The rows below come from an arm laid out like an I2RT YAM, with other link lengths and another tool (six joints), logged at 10 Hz.
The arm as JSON. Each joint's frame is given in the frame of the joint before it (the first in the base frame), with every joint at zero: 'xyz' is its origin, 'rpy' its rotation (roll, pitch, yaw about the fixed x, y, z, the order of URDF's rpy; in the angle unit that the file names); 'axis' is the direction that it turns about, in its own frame. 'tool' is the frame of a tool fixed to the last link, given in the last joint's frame.
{
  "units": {
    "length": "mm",
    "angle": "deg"
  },
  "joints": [
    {
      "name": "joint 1",
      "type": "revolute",
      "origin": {
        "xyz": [
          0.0,
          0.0,
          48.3
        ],
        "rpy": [
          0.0,
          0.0,
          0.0
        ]
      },
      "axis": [
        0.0,
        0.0,
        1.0
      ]
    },
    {
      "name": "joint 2",
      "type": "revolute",
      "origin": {
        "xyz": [
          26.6,
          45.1,
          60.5
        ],
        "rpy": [
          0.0,
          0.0,
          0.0
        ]
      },
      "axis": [
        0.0,
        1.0,
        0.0
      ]
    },
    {
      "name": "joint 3",
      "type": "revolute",
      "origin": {
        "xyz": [
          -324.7,
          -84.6,
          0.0
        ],
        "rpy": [
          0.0,
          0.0,
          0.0
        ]
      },
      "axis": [
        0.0,
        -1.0,
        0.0
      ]
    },
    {
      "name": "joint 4",
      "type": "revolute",
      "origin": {
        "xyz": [
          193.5,
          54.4,
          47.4
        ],
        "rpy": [
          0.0,
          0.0,
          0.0
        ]
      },
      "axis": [
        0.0,
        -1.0,
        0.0
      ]
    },
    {
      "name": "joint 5",
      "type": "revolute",
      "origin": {
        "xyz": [
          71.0,
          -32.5,
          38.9
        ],
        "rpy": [
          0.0,
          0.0,
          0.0
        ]
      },
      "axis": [
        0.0,
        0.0,
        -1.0
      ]
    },
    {
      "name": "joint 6",
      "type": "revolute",
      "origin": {
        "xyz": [
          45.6,
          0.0,
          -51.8
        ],
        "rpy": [
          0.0,
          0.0,
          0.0
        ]
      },
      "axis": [
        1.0,
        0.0,
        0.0
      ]
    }
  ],
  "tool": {
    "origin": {
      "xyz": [
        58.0,
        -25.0,
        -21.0
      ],
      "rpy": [
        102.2,
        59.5,
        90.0
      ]
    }
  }
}
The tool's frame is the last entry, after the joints.
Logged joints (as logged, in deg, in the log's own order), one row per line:
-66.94 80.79 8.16 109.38 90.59 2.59
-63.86 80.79 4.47 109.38 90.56 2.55
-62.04 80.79 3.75 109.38 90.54 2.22
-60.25 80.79 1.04 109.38 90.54 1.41
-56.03 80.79 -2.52 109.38 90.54 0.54
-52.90 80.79 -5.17 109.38 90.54 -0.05
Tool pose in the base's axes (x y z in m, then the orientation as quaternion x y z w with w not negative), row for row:
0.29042 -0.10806 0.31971 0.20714 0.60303 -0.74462 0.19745
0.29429 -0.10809 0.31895 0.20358 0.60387 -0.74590 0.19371
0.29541 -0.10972 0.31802 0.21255 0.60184 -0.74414 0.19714
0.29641 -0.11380 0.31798 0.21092 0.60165 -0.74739 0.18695
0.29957 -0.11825 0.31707 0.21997 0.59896 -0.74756 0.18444
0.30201 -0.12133 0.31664 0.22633 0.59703 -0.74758 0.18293
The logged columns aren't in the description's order. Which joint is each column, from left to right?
Columns, left to right: joint 4, joint 3, joint 6, joint 2, joint 5, joint 1.
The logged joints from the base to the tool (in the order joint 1, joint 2, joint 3, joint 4, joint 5, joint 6), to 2 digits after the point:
2.59 109.38 80.79 -66.94 90.59 8.16
2.55 109.38 80.79 -63.86 90.56 4.47
2.22 109.38 80.79 -62.04 90.54 3.75
1.41 109.38 80.79 -60.25 90.54 1.04
0.54 109.38 80.79 -56.03 90.54 -2.52
-0.05 109.38 80.79 -52.90 90.54 -5.17

